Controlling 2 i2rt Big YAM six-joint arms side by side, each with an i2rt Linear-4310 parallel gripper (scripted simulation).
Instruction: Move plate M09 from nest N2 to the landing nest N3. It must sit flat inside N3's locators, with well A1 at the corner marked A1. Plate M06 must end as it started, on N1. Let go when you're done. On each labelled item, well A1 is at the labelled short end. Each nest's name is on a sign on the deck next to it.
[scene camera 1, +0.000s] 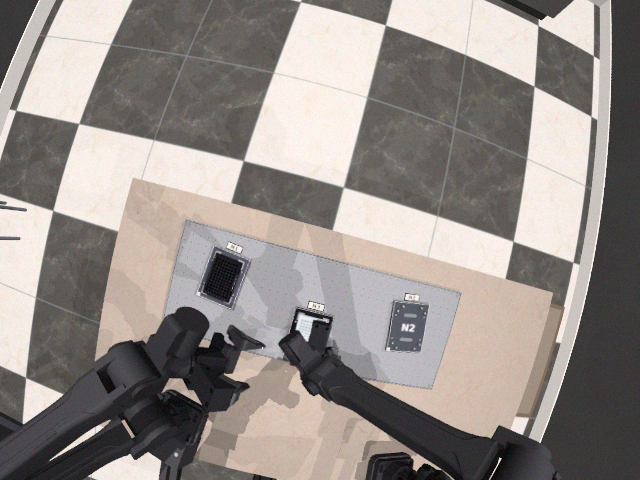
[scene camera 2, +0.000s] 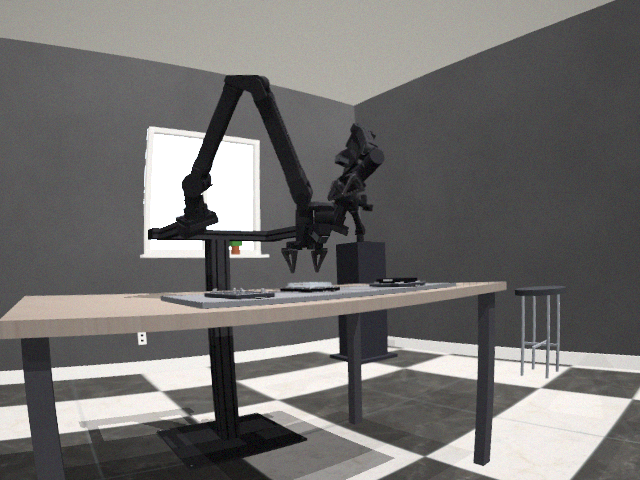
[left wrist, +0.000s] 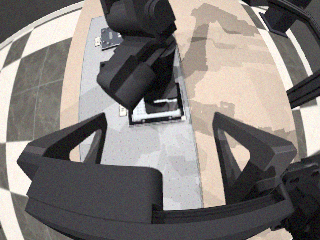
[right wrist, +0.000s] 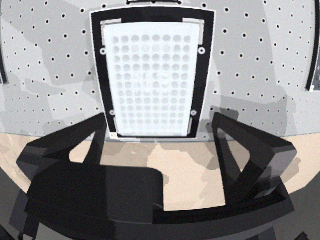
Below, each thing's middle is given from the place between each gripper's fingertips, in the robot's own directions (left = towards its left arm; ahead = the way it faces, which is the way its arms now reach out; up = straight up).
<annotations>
The white plate M09 (right wrist: 169, 73) is 50 mm below my right hand (scene camera 2: 305, 272), 10 mm to the left of it and 10 mm ahead of it. Also, from my right hand: nest N3 (right wrist: 201, 72) (60 mm below, 10 mm to the left, 10 mm ahead); black plate M06 (scene camera 1: 222, 275) (310 mm to the left, 100 mm ahead, 50 mm below); nest N2 (scene camera 1: 410, 308) (290 mm to the right, 130 mm ahead, 60 mm below).
The white plate M09 is 300 mm below my left hand (scene camera 1: 256, 365) and 120 mm to the right of it. Round my left hand: nest N3 (310 mm below, 120 mm to the right); black plate M06 (300 mm below, 180 mm to the left, 90 mm ahead); nest N2 (420 mm to the right, 310 mm below, 120 mm ahead).
</annotations>
